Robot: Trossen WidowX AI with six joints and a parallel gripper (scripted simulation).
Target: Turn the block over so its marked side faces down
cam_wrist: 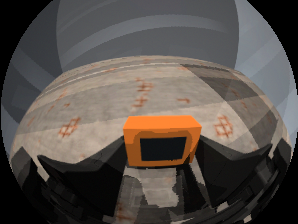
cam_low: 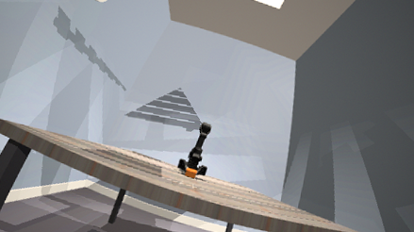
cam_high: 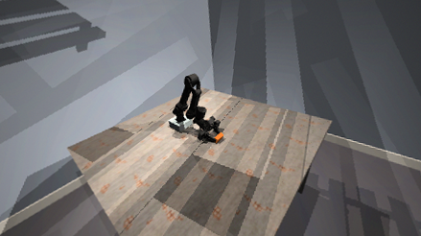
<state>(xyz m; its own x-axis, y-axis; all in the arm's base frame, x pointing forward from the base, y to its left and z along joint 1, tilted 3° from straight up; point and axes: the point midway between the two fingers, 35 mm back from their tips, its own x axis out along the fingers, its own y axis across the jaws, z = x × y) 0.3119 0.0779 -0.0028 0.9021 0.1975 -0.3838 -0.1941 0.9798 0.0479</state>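
The orange block lies 1 cm behind my gripper tip.
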